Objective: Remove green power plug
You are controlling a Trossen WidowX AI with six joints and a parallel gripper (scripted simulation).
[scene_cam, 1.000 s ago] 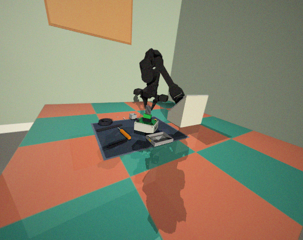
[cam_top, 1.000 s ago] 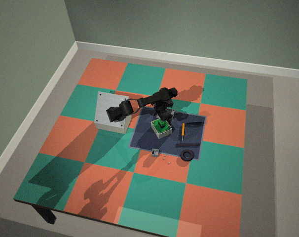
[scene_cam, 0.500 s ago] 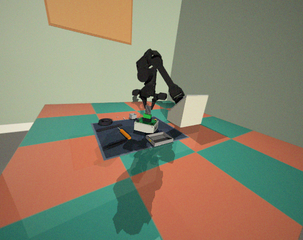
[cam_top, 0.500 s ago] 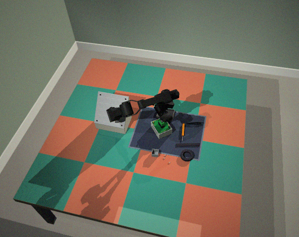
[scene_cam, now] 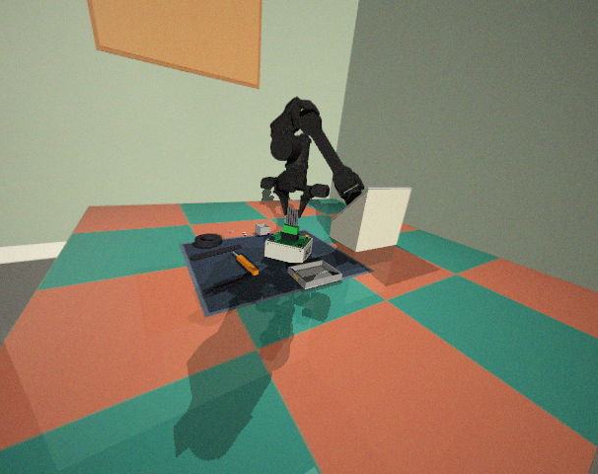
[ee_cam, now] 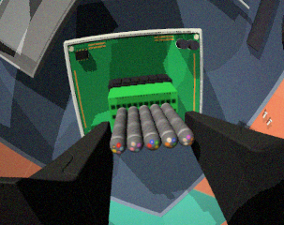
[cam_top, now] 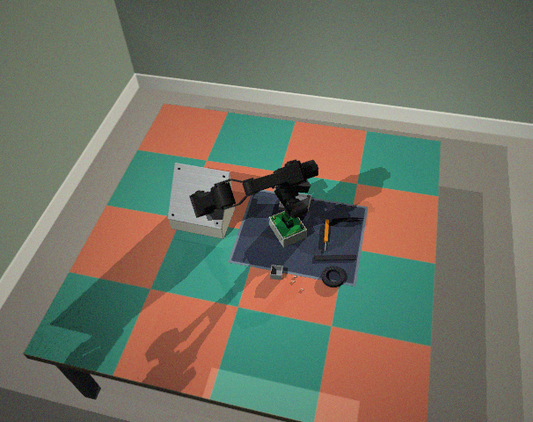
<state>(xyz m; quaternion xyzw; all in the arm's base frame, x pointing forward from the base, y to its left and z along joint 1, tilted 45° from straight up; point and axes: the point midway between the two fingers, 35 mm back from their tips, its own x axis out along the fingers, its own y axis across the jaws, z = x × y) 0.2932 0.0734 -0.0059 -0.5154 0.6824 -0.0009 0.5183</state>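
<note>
My gripper tip is 3 cm above the green power plug. The rest, counted from my gripper tip: black bar: 20 cm ahead, 12 cm below, 7 cm to the right; then dark mat: 12 cm below, 5 cm ahead.
</note>
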